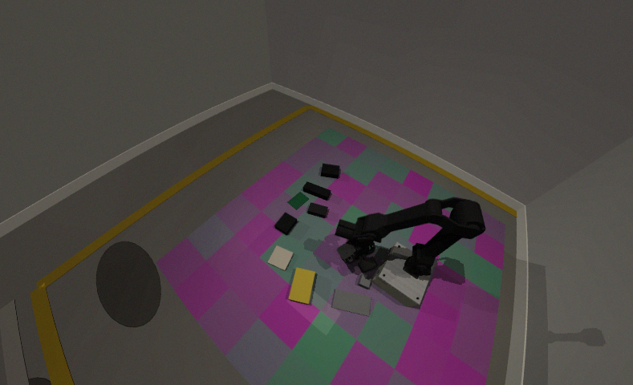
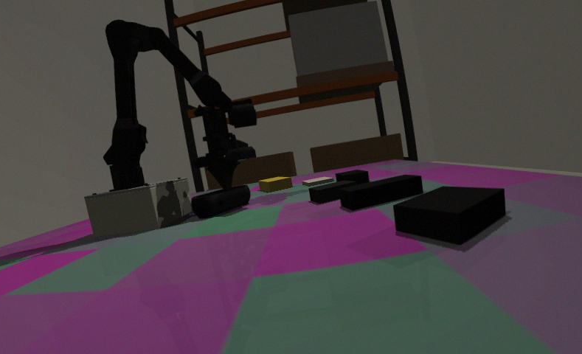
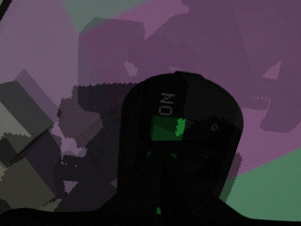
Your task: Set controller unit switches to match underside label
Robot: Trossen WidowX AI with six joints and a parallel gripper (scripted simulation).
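The small grey piece lies 100 mm behind my gripper tip, 50 mm to the left of it and 20 mm below it. Round my gripper tip: yellow block (80 mm ahead, 230 mm to the left, 20 mm below); grey plate (100 mm behind, 150 mm to the left, 40 mm below); cream plate (230 mm ahead, 200 mm to the left, 30 mm below).
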